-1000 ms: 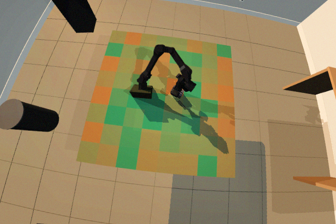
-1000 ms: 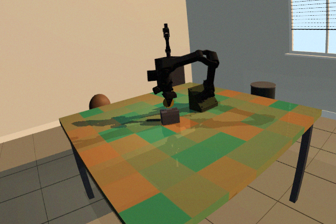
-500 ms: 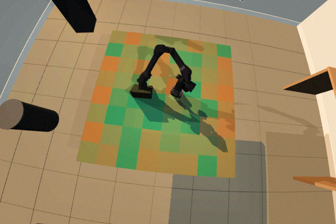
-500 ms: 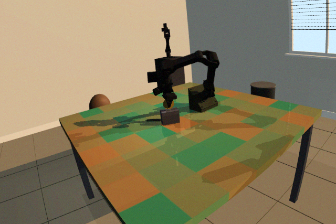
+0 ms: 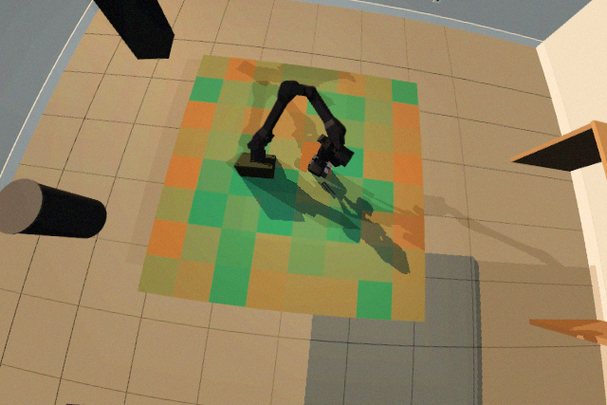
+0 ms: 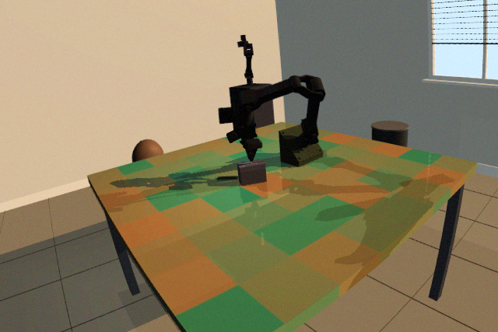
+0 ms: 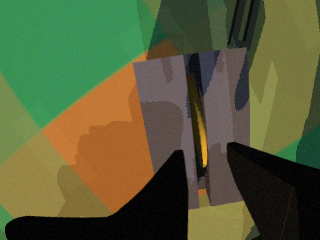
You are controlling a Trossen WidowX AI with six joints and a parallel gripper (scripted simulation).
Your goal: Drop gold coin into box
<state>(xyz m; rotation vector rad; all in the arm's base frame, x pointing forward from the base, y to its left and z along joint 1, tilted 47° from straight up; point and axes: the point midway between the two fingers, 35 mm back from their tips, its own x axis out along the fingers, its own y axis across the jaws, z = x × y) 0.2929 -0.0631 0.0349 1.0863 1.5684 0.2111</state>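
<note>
The gold coin is 20 mm below my gripper tip.
</note>
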